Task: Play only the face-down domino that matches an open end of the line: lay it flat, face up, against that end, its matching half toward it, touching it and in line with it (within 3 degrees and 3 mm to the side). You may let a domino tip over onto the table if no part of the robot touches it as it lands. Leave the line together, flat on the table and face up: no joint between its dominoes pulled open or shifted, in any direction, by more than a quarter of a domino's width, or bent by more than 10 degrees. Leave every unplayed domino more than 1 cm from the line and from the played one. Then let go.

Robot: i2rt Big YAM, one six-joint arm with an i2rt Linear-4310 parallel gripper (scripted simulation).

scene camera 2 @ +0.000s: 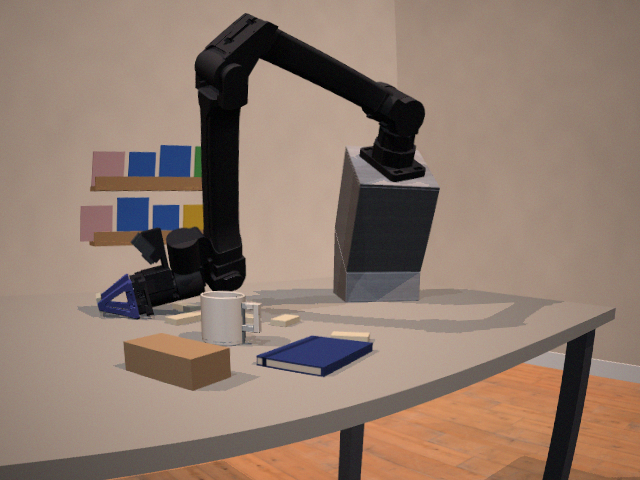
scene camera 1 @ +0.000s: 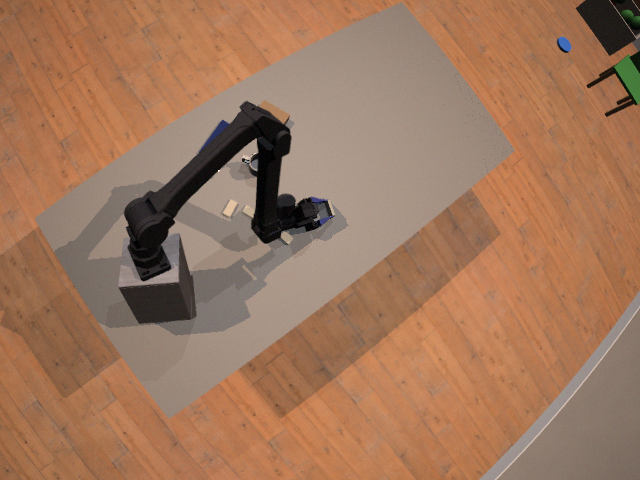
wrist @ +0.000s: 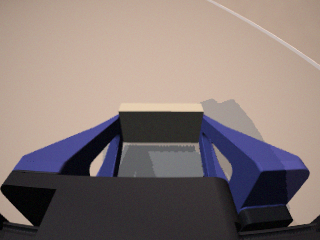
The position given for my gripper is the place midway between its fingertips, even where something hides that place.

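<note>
My gripper (scene camera 2: 98,303), also at (wrist: 161,121). Brown box (scene camera 2: 186,363). Blue book (scene camera 2: 320,356), out of frame in the wrist view. White mug (scene camera 2: 223,323), in the wrist view out of frame.
</note>
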